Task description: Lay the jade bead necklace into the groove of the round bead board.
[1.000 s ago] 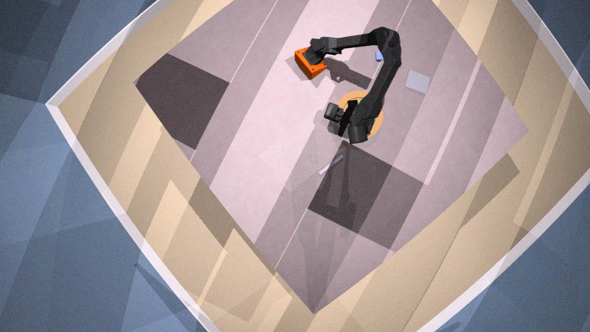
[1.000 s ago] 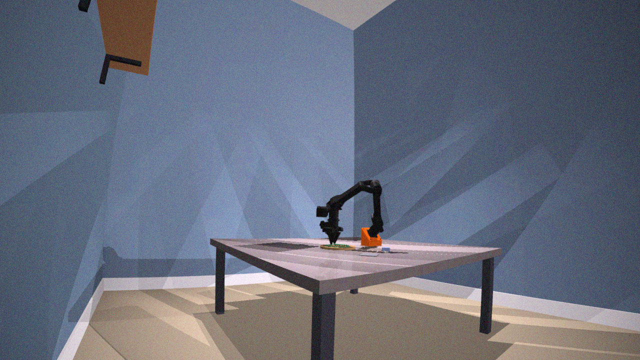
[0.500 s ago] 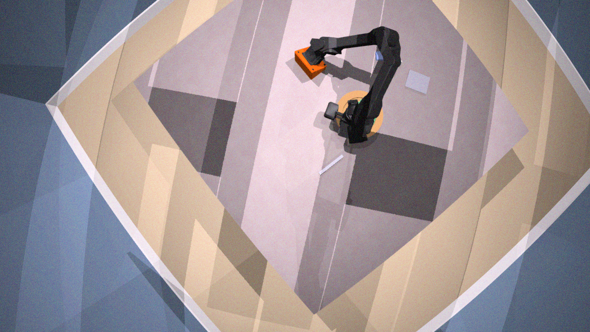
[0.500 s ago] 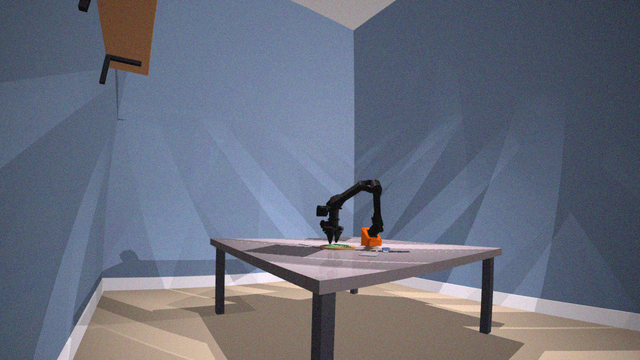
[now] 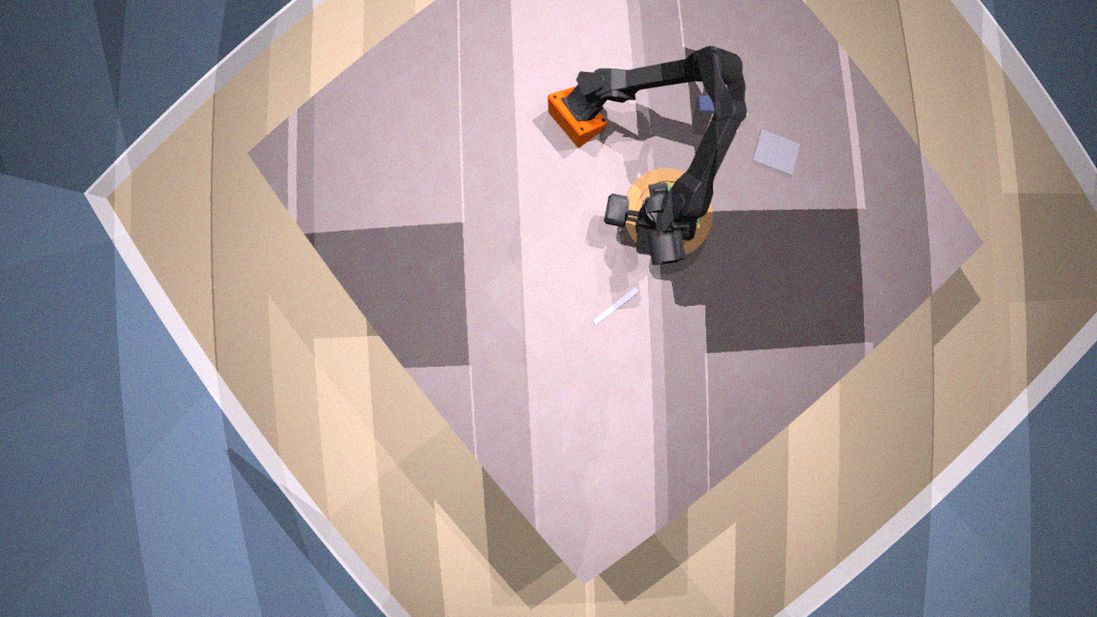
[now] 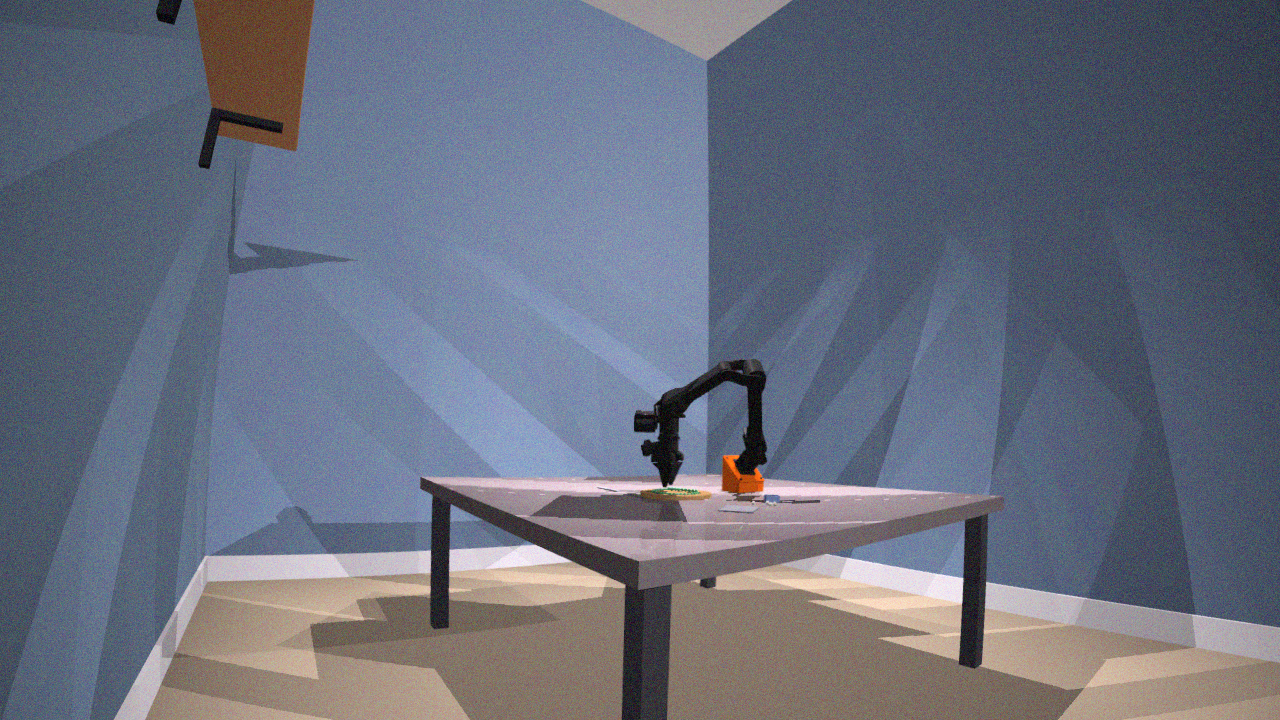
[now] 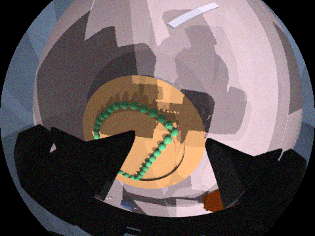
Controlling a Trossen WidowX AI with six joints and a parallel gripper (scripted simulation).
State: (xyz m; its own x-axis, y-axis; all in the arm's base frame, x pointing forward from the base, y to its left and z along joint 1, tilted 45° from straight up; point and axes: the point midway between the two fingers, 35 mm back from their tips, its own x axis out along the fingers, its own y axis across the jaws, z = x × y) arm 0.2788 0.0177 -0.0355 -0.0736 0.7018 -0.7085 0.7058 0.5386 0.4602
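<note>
Now: gripper tip 1 cm short of the round tan bead board, 6 cm to the right of it and 1 cm above it. Round my gripper tip: white strip 11 cm ahead, 15 cm to the right, 2 cm below; pale square sheet 3 cm ahead, 36 cm to the left, 2 cm below; blue cube 15 cm behind, 28 cm to the left, 1 cm below.
</note>
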